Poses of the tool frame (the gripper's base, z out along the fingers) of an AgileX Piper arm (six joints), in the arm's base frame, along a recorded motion.
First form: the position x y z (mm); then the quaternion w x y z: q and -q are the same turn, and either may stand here.
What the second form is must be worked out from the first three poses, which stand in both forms.
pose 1, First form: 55 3 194 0.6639 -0.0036 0.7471 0.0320
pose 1, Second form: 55 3 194 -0.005 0.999 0.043 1.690
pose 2, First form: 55 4 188 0.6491 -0.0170 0.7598 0.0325
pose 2, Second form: 55 4 188 -0.022 0.999 0.043 1.729
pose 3, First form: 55 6 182 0.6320 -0.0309 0.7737 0.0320
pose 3, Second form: 55 6 182 -0.040 0.998 0.041 1.773
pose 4, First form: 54 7 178 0.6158 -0.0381 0.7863 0.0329
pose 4, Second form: 54 7 178 -0.048 0.998 0.042 1.815
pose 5, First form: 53 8 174 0.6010 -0.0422 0.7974 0.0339
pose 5, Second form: 53 8 174 -0.053 0.998 0.042 1.852
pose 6, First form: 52 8 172 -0.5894 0.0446 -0.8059 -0.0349
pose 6, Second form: 52 8 172 -0.055 0.998 0.043 1.881
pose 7, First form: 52 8 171 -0.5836 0.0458 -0.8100 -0.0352
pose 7, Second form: 52 8 171 -0.056 0.997 0.043 1.895
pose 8, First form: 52 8 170 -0.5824 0.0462 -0.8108 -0.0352
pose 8, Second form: 52 8 170 -0.057 0.997 0.043 1.898
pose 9, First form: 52 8 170 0.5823 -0.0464 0.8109 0.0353
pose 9, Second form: 52 8 170 -0.057 0.997 0.043 1.899
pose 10, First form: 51 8 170 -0.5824 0.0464 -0.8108 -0.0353
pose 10, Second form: 51 8 170 -0.057 0.997 0.043 1.898
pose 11, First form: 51 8 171 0.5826 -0.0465 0.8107 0.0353
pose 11, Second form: 51 8 171 -0.057 0.997 0.043 1.898
